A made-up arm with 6 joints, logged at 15 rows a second.
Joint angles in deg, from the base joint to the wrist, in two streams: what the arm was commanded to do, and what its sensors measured. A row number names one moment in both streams.
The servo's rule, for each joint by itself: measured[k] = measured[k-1] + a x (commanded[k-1-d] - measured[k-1]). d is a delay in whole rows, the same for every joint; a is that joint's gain. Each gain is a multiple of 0.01, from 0.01 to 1. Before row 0 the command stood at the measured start. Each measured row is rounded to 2 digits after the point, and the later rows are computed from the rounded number. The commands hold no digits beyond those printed.
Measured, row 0: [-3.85, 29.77, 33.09, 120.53, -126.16, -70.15]
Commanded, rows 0 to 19: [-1.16, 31.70, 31.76, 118.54, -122.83, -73.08]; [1.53, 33.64, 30.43, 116.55, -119.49, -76.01]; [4.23, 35.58, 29.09, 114.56, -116.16, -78.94]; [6.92, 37.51, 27.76, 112.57, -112.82, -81.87]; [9.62, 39.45, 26.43, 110.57, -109.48, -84.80]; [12.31, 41.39, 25.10, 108.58, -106.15, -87.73]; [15.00, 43.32, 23.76, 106.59, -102.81, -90.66]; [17.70, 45.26, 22.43, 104.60, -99.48, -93.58]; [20.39, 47.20, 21.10, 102.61, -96.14, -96.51]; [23.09, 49.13, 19.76, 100.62, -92.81, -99.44]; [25.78, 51.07, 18.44, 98.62, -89.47, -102.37]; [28.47, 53.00, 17.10, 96.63, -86.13, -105.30]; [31.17, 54.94, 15.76, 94.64, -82.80, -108.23]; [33.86, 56.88, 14.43, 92.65, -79.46, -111.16]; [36.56, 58.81, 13.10, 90.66, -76.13, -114.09]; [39.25, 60.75, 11.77, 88.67, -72.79, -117.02]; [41.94, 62.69, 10.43, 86.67, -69.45, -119.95]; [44.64, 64.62, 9.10, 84.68, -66.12, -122.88]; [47.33, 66.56, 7.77, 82.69, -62.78, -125.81]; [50.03, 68.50, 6.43, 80.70, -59.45, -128.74]
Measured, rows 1 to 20: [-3.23, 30.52, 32.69, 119.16, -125.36, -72.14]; [-2.14, 31.74, 32.01, 117.36, -123.95, -74.77]; [-0.67, 33.24, 31.13, 115.43, -122.08, -77.61]; [1.08, 34.91, 30.12, 113.46, -119.86, -80.51]; [3.04, 36.68, 29.01, 111.47, -117.37, -83.43]; [5.17, 38.52, 27.84, 109.48, -114.68, -86.35]; [7.43, 40.39, 26.62, 107.49, -111.83, -89.28]; [9.79, 42.29, 25.36, 105.50, -108.87, -92.20]; [12.23, 44.20, 24.08, 103.51, -105.81, -95.13]; [14.73, 46.12, 22.78, 101.52, -102.69, -98.06]; [17.27, 48.05, 21.48, 99.52, -99.52, -100.99]; [19.85, 49.98, 20.17, 97.53, -96.31, -103.92]; [22.45, 51.91, 18.85, 95.54, -93.07, -106.85]; [25.07, 53.85, 17.52, 93.55, -89.80, -109.78]; [27.71, 55.78, 16.19, 91.56, -86.52, -112.71]; [30.36, 57.72, 14.86, 89.57, -83.22, -115.64]; [33.02, 59.66, 13.53, 87.57, -79.92, -118.57]; [35.69, 61.59, 12.20, 85.58, -76.61, -121.50]; [38.37, 63.53, 10.87, 83.59, -73.29, -124.43]; [41.05, 65.47, 9.54, 81.60, -69.97, -127.36]
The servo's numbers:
d 0
a 0.23 0.39 0.30 0.69 0.24 0.68

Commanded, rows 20 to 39: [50.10, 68.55, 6.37, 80.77, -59.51, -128.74]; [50.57, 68.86, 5.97, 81.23, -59.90, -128.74]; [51.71, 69.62, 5.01, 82.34, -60.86, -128.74]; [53.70, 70.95, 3.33, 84.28, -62.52, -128.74]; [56.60, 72.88, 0.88, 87.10, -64.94, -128.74]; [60.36, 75.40, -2.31, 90.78, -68.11, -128.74]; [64.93, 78.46, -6.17, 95.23, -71.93, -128.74]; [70.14, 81.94, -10.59, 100.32, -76.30, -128.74]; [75.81, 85.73, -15.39, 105.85, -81.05, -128.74]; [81.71, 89.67, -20.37, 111.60, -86.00, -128.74]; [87.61, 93.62, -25.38, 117.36, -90.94, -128.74]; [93.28, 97.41, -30.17, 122.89, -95.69, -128.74]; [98.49, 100.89, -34.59, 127.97, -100.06, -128.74]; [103.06, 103.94, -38.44, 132.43, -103.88, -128.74]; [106.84, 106.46, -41.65, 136.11, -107.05, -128.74]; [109.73, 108.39, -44.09, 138.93, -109.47, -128.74]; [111.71, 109.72, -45.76, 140.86, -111.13, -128.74]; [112.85, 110.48, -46.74, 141.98, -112.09, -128.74]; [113.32, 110.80, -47.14, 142.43, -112.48, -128.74]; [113.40, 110.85, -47.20, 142.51, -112.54, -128.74]
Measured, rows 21 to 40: [43.13, 66.67, 8.59, 81.03, -67.46, -128.30]; [44.84, 67.52, 7.80, 81.17, -65.65, -128.60]; [46.42, 68.34, 6.96, 81.98, -64.50, -128.70]; [48.09, 69.36, 5.87, 83.57, -64.02, -128.73]; [50.05, 70.73, 4.37, 86.01, -64.24, -128.74]; [52.42, 72.55, 2.37, 89.30, -65.17, -128.74]; [55.30, 74.85, -0.19, 93.39, -66.79, -128.74]; [58.71, 77.62, -3.31, 98.17, -69.07, -128.74]; [62.64, 80.78, -6.93, 103.47, -71.95, -128.74]; [67.03, 84.25, -10.96, 109.08, -75.32, -128.74]; [71.76, 87.90, -15.29, 114.79, -79.07, -128.74]; [76.71, 91.61, -19.75, 120.38, -83.06, -128.74]; [81.72, 95.23, -24.20, 125.62, -87.14, -128.74]; [86.63, 98.63, -28.47, 130.32, -91.16, -128.74]; [91.28, 101.68, -32.42, 134.32, -94.97, -128.74]; [95.52, 104.30, -35.92, 137.50, -98.45, -128.74]; [99.24, 106.41, -38.87, 139.82, -101.49, -128.74]; [102.37, 108.00, -41.23, 141.31, -104.03, -128.74]; [104.89, 109.09, -43.00, 142.08, -106.06, -128.74]; [106.85, 109.78, -44.26, 142.38, -107.62, -128.74]
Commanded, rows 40 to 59: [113.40, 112.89, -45.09, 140.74, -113.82, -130.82]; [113.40, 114.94, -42.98, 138.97, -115.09, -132.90]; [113.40, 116.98, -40.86, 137.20, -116.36, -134.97]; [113.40, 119.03, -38.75, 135.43, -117.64, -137.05]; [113.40, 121.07, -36.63, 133.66, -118.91, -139.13]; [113.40, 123.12, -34.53, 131.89, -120.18, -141.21]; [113.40, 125.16, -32.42, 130.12, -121.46, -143.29]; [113.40, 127.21, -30.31, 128.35, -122.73, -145.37]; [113.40, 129.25, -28.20, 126.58, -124.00, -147.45]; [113.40, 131.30, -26.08, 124.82, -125.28, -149.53]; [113.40, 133.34, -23.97, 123.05, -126.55, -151.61]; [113.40, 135.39, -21.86, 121.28, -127.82, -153.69]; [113.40, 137.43, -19.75, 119.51, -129.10, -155.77]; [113.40, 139.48, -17.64, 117.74, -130.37, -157.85]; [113.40, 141.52, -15.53, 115.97, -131.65, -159.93]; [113.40, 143.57, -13.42, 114.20, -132.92, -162.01]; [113.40, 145.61, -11.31, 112.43, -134.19, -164.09]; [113.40, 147.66, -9.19, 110.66, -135.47, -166.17]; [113.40, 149.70, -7.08, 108.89, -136.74, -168.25]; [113.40, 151.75, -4.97, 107.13, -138.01, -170.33]
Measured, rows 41 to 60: [108.36, 110.99, -44.51, 141.25, -109.11, -130.15]; [109.52, 112.53, -44.05, 139.68, -110.55, -132.02]; [110.41, 114.27, -43.09, 137.97, -111.94, -134.03]; [111.10, 116.13, -41.79, 136.22, -113.31, -136.08]; [111.63, 118.06, -40.24, 134.45, -114.65, -138.15]; [112.04, 120.03, -38.53, 132.68, -115.98, -140.23]; [112.35, 122.03, -36.70, 130.91, -117.30, -142.31]; [112.59, 124.05, -34.78, 129.14, -118.60, -144.39]; [112.78, 126.08, -32.81, 127.37, -119.90, -146.47]; [112.92, 128.12, -30.79, 125.61, -121.19, -148.55]; [113.03, 130.16, -28.74, 123.84, -122.48, -150.63]; [113.12, 132.20, -26.68, 122.07, -123.76, -152.71]; [113.18, 134.24, -24.60, 120.30, -125.04, -154.79]; [113.23, 136.28, -22.51, 118.53, -126.32, -156.87]; [113.27, 138.32, -20.42, 116.76, -127.60, -158.95]; [113.30, 140.37, -18.32, 114.99, -128.88, -161.03]; [113.32, 142.41, -16.22, 113.22, -130.15, -163.11]; [113.34, 144.46, -14.11, 111.45, -131.43, -165.19]; [113.35, 146.50, -12.00, 109.68, -132.70, -167.27]; [113.36, 148.55, -9.89, 107.92, -133.97, -169.35]
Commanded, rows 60 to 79: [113.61, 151.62, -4.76, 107.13, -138.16, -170.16]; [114.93, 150.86, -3.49, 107.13, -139.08, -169.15]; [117.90, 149.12, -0.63, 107.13, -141.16, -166.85]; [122.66, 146.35, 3.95, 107.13, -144.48, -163.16]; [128.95, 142.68, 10.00, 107.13, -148.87, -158.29]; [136.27, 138.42, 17.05, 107.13, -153.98, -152.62]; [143.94, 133.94, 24.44, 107.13, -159.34, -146.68]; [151.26, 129.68, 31.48, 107.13, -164.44, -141.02]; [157.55, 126.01, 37.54, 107.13, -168.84, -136.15]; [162.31, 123.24, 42.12, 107.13, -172.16, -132.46]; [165.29, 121.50, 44.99, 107.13, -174.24, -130.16]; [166.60, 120.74, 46.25, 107.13, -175.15, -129.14]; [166.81, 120.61, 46.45, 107.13, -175.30, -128.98]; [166.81, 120.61, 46.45, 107.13, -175.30, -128.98]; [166.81, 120.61, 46.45, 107.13, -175.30, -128.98]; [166.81, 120.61, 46.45, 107.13, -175.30, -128.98]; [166.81, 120.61, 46.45, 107.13, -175.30, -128.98]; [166.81, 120.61, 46.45, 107.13, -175.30, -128.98]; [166.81, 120.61, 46.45, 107.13, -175.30, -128.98]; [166.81, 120.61, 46.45, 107.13, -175.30, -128.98]
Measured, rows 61 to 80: [113.42, 149.75, -8.35, 107.37, -134.98, -169.90]; [113.77, 150.18, -6.89, 107.20, -135.96, -169.39]; [114.72, 149.77, -5.01, 107.15, -137.21, -167.66]; [116.55, 148.44, -2.32, 107.14, -138.95, -164.60]; [119.40, 146.19, 1.38, 107.13, -141.33, -160.31]; [123.28, 143.16, 6.08, 107.13, -144.37, -155.08]; [128.03, 139.56, 11.59, 107.13, -147.96, -149.37]; [133.37, 135.71, 17.56, 107.13, -151.92, -143.69]; [138.93, 131.93, 23.55, 107.13, -155.98, -138.56]; [144.31, 128.54, 29.12, 107.13, -159.86, -134.41]; [149.14, 125.79, 33.88, 107.13, -163.31, -131.52]; [153.16, 123.82, 37.59, 107.13, -166.15, -129.90]; [156.30, 122.57, 40.25, 107.13, -168.35, -129.27]; [158.72, 121.81, 42.11, 107.13, -170.02, -129.07]; [160.58, 121.34, 43.41, 107.13, -171.29, -129.01]; [162.01, 121.06, 44.32, 107.13, -172.25, -128.99]; [163.11, 120.88, 44.96, 107.13, -172.98, -128.98]; [163.96, 120.77, 45.41, 107.13, -173.54, -128.98]; [164.62, 120.71, 45.72, 107.13, -173.96, -128.98]; [165.12, 120.67, 45.94, 107.13, -174.28, -128.98]
